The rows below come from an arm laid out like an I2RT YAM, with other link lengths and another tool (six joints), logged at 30 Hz.
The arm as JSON. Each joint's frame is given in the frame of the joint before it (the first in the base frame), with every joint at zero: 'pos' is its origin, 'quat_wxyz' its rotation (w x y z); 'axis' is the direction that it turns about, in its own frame. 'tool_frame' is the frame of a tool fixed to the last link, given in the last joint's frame.
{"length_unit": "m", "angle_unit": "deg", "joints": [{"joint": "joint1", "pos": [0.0, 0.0, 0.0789], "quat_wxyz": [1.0, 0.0, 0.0, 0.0], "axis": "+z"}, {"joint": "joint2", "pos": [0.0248, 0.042, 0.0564], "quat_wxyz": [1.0, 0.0, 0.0, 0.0], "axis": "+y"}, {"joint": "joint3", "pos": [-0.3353, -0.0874, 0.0], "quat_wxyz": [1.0, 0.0, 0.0, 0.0], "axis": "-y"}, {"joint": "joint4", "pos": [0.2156, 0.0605, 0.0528], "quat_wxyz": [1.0, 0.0, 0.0, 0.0], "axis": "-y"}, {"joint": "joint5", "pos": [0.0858, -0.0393, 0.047], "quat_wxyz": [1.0, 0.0, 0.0, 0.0], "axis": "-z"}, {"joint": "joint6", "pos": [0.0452, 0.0, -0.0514], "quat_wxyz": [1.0, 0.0, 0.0, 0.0], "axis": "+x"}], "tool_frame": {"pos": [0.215, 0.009, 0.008], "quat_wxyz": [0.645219, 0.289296, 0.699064, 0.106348]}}
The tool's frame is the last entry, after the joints.
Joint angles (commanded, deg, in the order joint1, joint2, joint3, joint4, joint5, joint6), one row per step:
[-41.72 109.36 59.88 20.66 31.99 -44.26]
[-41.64 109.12 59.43 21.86 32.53 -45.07]
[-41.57 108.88 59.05 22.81 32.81 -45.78]
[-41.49 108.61 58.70 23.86 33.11 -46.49]
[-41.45 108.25 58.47 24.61 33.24 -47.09]
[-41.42 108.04 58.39 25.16 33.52 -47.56]
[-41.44 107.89 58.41 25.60 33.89 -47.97]
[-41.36 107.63 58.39 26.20 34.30 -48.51]
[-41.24 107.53 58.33 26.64 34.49 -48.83]
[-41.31 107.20 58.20 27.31 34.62 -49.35]
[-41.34 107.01 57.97 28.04 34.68 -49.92]
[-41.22 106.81 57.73 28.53 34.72 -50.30]
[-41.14 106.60 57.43 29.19 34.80 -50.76]
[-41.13 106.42 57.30 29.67 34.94 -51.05]
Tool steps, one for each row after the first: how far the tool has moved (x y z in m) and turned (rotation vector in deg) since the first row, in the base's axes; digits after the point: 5 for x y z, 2 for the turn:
[-0.00096 -0.00092 0.00494 -1.01 0.15 -0.07]
[-0.00122 -0.00121 0.00899 -1.79 0.27 0.03]
[-0.00125 -0.00167 0.01409 -2.68 0.28 0.10]
[-0.00117 -0.00189 0.01945 -3.42 0.20 0.24]
[-0.00156 -0.00260 0.02373 -4.06 0.20 0.18]
[-0.00261 -0.00389 0.02779 -4.66 0.23 -0.04]
[-0.00294 -0.00463 0.03340 -5.44 0.21 -0.16]
[-0.00226 -0.00457 0.03618 -5.88 0.19 -0.12]
[-0.00315 -0.00544 0.04169 -6.59 0.05 -0.15]
[-0.00352 -0.00584 0.04525 -7.18 0.07 -0.07]
[-0.00289 -0.00498 0.04766 -7.56 0.09 0.13]
[-0.00275 -0.00443 0.05054 -8.05 0.10 0.26]
[-0.00320 -0.00463 0.05371 -8.50 0.01 0.22]

